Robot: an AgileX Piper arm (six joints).
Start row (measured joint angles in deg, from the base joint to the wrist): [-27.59, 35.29, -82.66, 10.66, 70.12, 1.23]
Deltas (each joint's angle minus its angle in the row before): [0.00, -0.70, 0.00, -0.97, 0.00, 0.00]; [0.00, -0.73, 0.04, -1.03, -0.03, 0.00]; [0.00, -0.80, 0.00, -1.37, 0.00, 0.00]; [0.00, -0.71, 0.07, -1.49, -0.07, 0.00]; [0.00, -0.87, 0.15, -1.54, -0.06, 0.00]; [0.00, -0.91, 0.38, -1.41, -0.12, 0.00]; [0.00, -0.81, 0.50, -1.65, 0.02, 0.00]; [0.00, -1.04, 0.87, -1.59, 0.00, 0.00]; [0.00, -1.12, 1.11, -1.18, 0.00, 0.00]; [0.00, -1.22, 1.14, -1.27, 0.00, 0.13]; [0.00, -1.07, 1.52, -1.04, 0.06, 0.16]
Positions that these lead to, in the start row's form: [-27.59, 34.59, -82.66, 9.69, 70.12, 1.23]; [-27.59, 33.86, -82.62, 8.66, 70.09, 1.23]; [-27.59, 33.06, -82.62, 7.29, 70.09, 1.23]; [-27.59, 32.35, -82.55, 5.80, 70.02, 1.23]; [-27.59, 31.48, -82.40, 4.26, 69.96, 1.23]; [-27.59, 30.57, -82.02, 2.85, 69.84, 1.23]; [-27.59, 29.76, -81.52, 1.20, 69.86, 1.23]; [-27.59, 28.72, -80.65, -0.39, 69.86, 1.23]; [-27.59, 27.60, -79.54, -1.57, 69.86, 1.23]; [-27.59, 26.38, -78.40, -2.84, 69.86, 1.36]; [-27.59, 25.31, -76.88, -3.88, 69.92, 1.52]
